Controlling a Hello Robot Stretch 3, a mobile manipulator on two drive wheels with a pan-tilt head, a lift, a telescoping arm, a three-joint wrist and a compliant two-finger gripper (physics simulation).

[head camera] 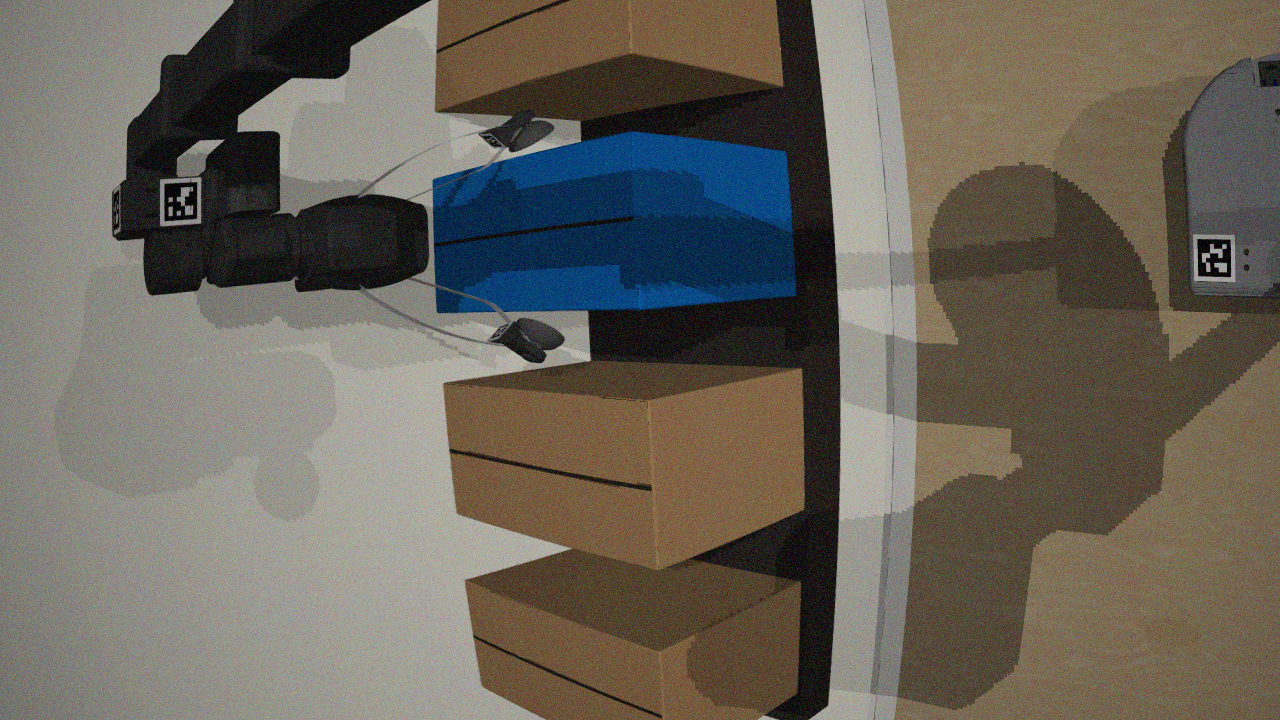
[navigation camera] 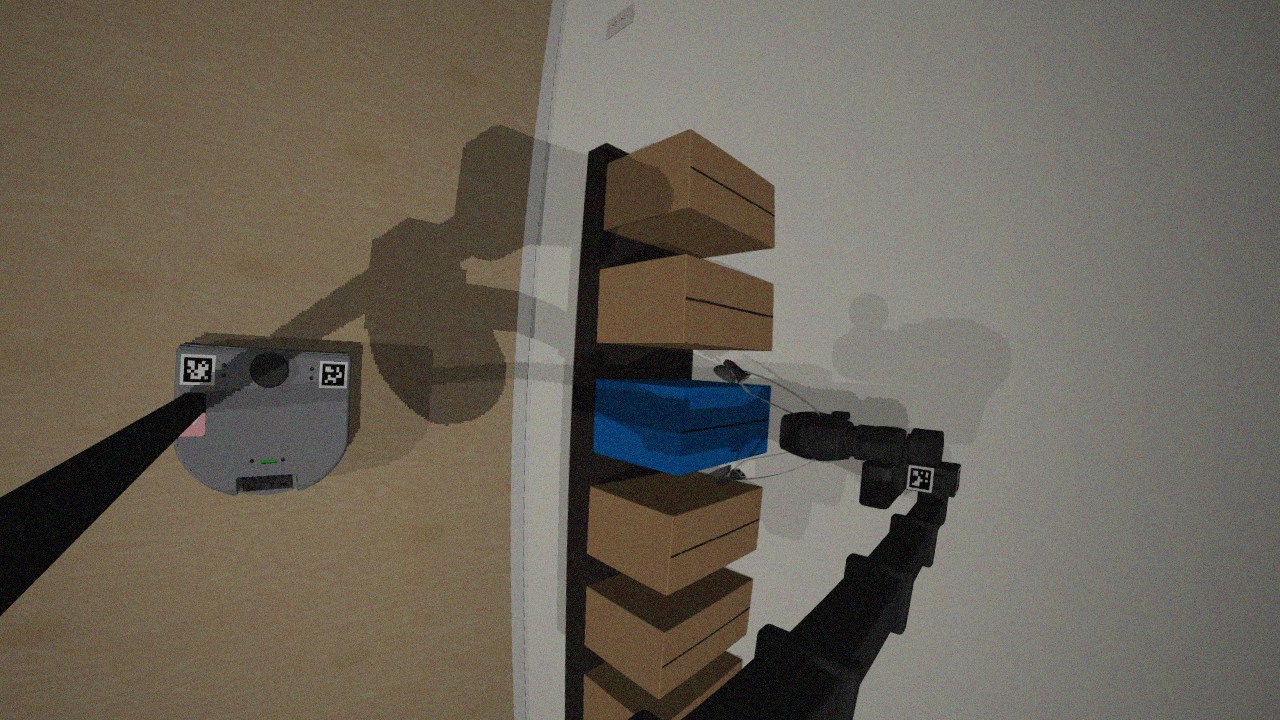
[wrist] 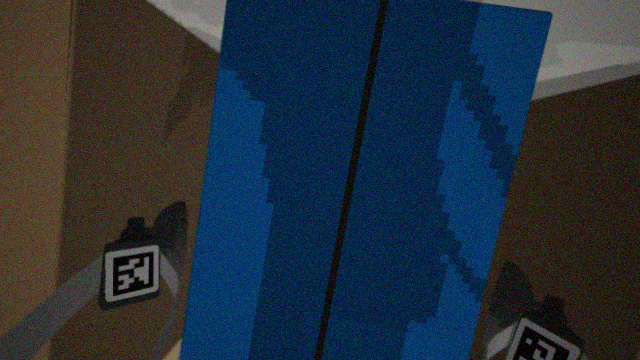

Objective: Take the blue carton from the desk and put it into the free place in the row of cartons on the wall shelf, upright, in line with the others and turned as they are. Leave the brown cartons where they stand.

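Pixels of known places: gripper, fingertip midpoint: [head camera: 551, 232]; robot's base, origin of the base link: [navigation camera: 270, 368].
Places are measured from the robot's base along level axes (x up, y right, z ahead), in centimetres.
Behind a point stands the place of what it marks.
Observation:
The blue carton [head camera: 716, 223] @(x 80.1, y 45.0, z -2.3 cm) [navigation camera: 637, 413] @(x 80.2, y 45.0, z -1.0 cm) [wrist: 300, 150] stands upright on the black wall shelf [head camera: 819, 358] @(x 68.6, y 44.0, z 8.6 cm) [navigation camera: 583, 358] @(x 68.0, y 44.0, z 6.6 cm), in the row between brown cartons. Its front is about in line with theirs, it looks turned as they are, and there is a gap on each side. My gripper [head camera: 529, 236] @(x 84.4, y 58.1, z -2.3 cm) [navigation camera: 732, 420] @(x 84.4, y 58.1, z -2.3 cm) [wrist: 334, 258] @(x 84.4, y 58.1, z -2.3 cm) is open. Its fingers are on both sides of the blue carton near its upper end, with narrow gaps between the pads and the carton in the wrist view. The gripper body is over the carton's lined face.
Brown cartons [head camera: 729, 456] @(x 80.3, y 44.4, z 14.5 cm) [navigation camera: 640, 308] @(x 80.1, y 44.4, z 14.2 cm) stand close on both sides, near the outer sides of my fingers. My arm [head camera: 250, 44] @(x 119.2, y 34.0, z -9.0 cm) [navigation camera: 823, 626] @(x 116.8, y 24.3, z -8.6 cm) reaches in from the side. The wall [head camera: 268, 582] @(x 108.4, y 69.7, z 24.3 cm) [navigation camera: 1074, 223] @(x 132.8, y 69.7, z 27.3 cm) is behind the shelf. My base [head camera: 1239, 188] @(x 16.0, y 9.1, z -9.1 cm) [navigation camera: 268, 420] @(x 16.0, y 0.1, z -10.2 cm) is on the floor.

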